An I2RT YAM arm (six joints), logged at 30 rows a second.
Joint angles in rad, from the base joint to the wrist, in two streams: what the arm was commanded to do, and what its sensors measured. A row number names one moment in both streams.
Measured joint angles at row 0:
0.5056 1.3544 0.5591 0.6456 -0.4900 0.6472
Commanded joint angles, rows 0 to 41:
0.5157 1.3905 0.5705 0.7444 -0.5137 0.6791
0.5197 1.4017 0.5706 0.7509 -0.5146 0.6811
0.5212 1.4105 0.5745 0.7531 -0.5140 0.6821
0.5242 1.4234 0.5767 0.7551 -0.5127 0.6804
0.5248 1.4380 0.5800 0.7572 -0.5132 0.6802
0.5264 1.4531 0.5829 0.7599 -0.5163 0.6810
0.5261 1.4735 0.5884 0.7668 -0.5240 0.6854
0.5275 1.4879 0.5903 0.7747 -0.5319 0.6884
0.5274 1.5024 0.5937 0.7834 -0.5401 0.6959
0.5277 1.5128 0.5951 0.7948 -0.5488 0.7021
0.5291 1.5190 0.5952 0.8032 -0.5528 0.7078
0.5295 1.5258 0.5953 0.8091 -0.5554 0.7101
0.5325 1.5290 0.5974 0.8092 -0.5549 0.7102
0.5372 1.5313 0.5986 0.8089 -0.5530 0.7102
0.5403 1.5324 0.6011 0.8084 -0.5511 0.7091
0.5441 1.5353 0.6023 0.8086 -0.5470 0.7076
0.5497 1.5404 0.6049 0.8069 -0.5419 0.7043
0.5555 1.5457 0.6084 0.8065 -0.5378 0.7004
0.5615 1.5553 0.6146 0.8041 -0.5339 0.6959
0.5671 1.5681 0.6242 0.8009 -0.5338 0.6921
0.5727 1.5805 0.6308 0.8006 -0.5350 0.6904
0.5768 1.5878 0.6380 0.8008 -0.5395 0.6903
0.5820 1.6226 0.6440 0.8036 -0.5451 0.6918
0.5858 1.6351 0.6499 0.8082 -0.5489 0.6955
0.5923 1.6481 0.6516 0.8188 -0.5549 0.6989
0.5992 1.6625 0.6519 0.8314 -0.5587 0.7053
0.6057 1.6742 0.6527 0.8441 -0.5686 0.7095
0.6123 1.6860 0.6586 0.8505 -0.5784 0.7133
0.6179 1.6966 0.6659 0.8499 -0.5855 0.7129
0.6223 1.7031 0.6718 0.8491 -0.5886 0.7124
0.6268 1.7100 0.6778 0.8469 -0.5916 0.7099
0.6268 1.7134 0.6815 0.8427 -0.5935 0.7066
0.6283 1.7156 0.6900 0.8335 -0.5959 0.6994
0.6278 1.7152 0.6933 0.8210 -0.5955 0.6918
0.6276 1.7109 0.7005 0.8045 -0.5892 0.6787
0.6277 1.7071 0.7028 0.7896 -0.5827 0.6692
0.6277 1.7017 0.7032 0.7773 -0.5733 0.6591
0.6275 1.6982 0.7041 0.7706 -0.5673 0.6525
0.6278 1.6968 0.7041 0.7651 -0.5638 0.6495
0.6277 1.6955 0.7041 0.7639 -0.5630 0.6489
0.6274 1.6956 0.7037 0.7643 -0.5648 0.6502
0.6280 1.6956 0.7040 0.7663 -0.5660 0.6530
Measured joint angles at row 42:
0.6281 1.7031 0.6956 0.7586 -0.5694 0.6704
